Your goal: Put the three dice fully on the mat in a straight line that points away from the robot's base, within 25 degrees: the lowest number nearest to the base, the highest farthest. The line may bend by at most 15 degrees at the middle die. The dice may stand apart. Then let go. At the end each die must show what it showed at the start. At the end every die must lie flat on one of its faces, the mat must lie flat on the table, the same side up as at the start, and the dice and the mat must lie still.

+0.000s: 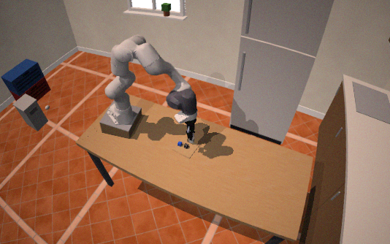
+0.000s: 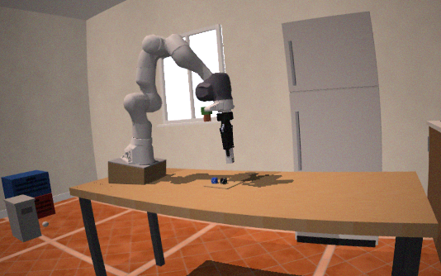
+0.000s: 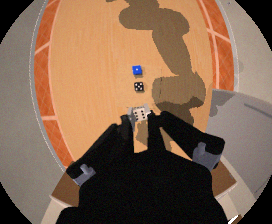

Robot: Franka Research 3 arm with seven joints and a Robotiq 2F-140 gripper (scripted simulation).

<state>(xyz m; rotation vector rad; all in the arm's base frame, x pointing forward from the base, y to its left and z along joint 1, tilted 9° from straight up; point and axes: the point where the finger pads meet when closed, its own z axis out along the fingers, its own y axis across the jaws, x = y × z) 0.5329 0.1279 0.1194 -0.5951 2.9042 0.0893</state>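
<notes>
Now: the wood-coloured mat 50 mm behind my hand and 140 mm below it. Round my hand: blue die (90 mm behind, 20 mm to the right, 120 mm below).
</notes>
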